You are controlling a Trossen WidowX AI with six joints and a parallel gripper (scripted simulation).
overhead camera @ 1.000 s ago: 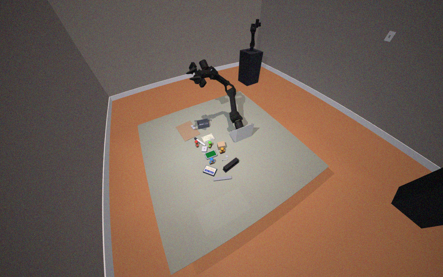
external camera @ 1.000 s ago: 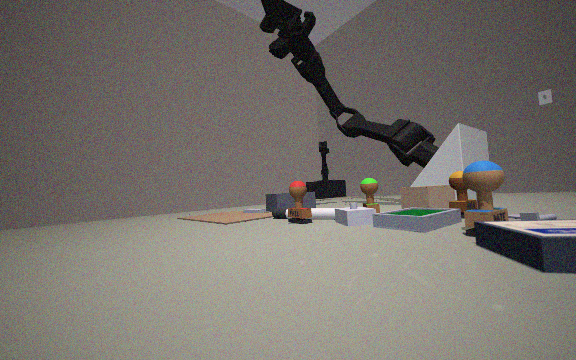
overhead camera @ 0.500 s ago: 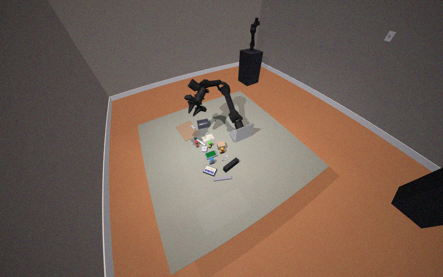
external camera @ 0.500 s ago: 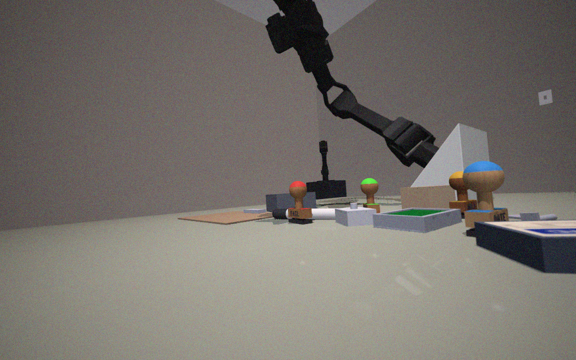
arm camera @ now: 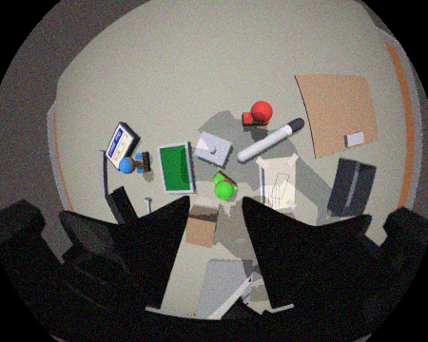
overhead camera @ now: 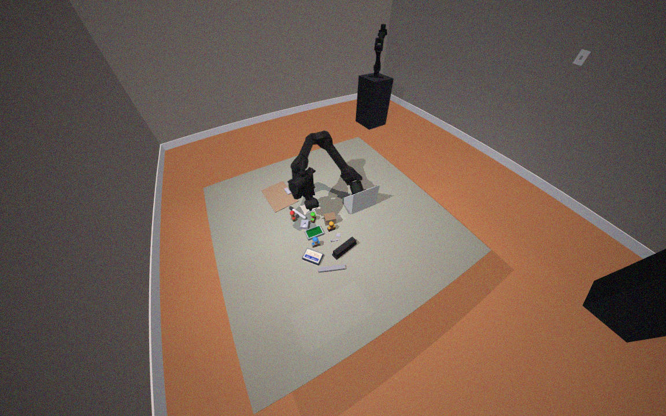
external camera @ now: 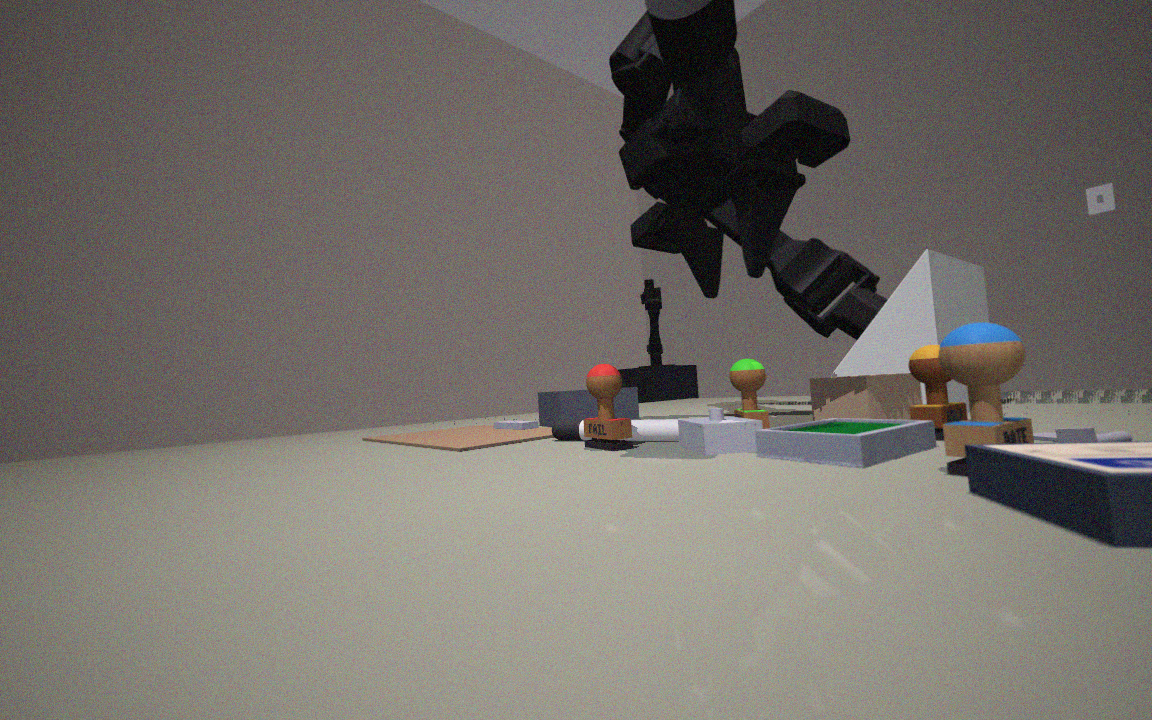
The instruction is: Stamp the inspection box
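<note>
My gripper tip is now 100 mm above the pass stamp and 20 mm past it. The rest, counted from my gripper tip: wooden block: 100 mm below, 90 mm behind, 60 mm to the left; green ink pad: 120 mm below, 80 mm to the left, 30 mm ahead; grey block: 100 mm below, 40 mm ahead, 10 mm to the left.
</note>
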